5 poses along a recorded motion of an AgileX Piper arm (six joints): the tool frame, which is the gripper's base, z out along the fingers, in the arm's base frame.
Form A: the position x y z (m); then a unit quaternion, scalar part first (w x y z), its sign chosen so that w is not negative.
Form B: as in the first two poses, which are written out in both.
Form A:
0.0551 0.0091 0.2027 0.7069 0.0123 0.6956 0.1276
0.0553 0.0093 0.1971 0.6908 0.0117 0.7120 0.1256
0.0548 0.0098 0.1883 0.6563 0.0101 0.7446 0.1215
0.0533 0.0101 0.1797 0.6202 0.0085 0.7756 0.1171
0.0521 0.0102 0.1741 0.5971 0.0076 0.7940 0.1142
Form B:
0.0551 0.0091 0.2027 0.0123 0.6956 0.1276 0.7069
0.0553 0.0093 0.1971 0.0117 0.7120 0.1256 0.6908
0.0548 0.0098 0.1883 0.0101 0.7446 0.1215 0.6563
0.0533 0.0101 0.1797 0.0085 0.7756 0.1171 0.6202
0.0521 0.0102 0.1741 0.0076 0.7940 0.1142 0.5971

